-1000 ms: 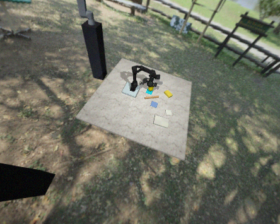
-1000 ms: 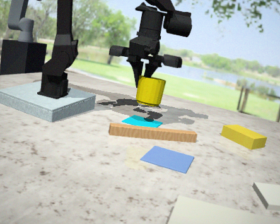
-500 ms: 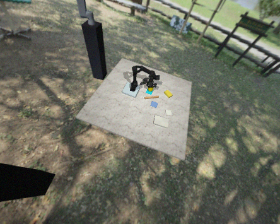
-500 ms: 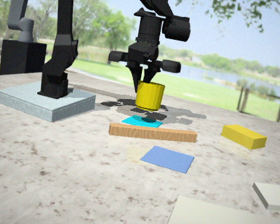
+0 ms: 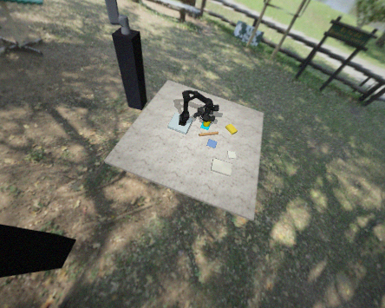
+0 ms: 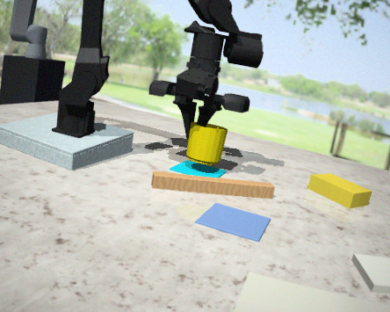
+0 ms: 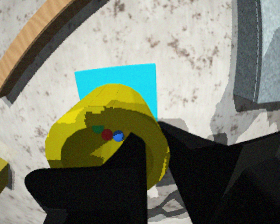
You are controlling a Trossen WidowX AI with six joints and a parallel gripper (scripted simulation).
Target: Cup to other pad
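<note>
Right now my gripper tip is 11 cm to the left of the wooden bar, 7 cm short of it and 5 cm above it. Also, from my gripper tip: yellow cup (2 cm ahead); then blue pad (21 cm to the right, 12 cm ahead, 6 cm below).
</note>
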